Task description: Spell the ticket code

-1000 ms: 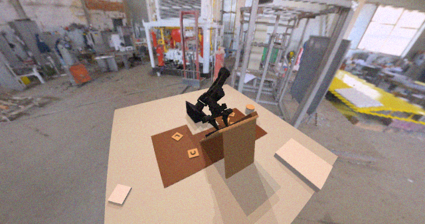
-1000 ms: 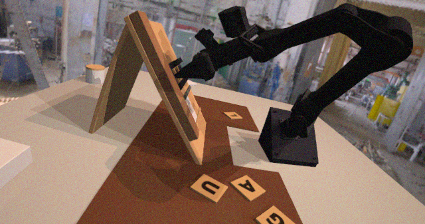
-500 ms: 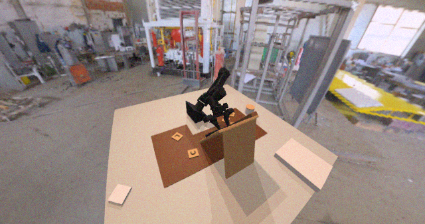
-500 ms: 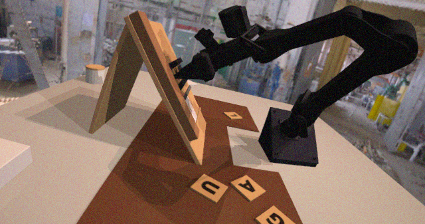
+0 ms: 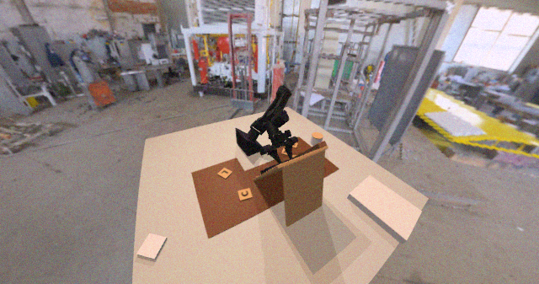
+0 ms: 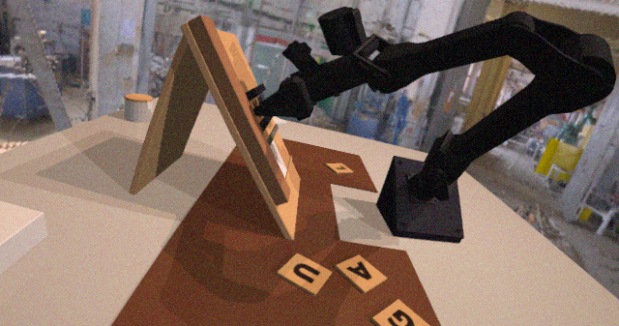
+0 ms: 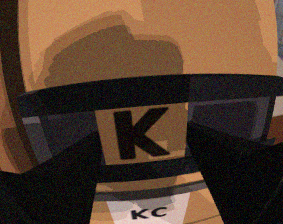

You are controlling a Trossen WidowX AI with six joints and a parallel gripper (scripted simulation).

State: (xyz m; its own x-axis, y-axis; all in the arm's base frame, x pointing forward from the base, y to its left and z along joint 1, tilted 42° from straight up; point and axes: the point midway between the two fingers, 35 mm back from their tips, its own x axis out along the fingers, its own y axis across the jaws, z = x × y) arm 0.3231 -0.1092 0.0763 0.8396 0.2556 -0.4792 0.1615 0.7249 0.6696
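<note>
My gripper tip is 8 cm above the white ticket, 5 cm past it and 1 cm to the right of it. The rest, counted from my gripper tip: brown mat 17 cm below, 16 cm behind, 1 cm to the left; then letter tile 21 cm to the left, 16 cm below, 10 cm behind; then pale box 40 cm ahead, 29 cm to the left, 15 cm below.
</note>
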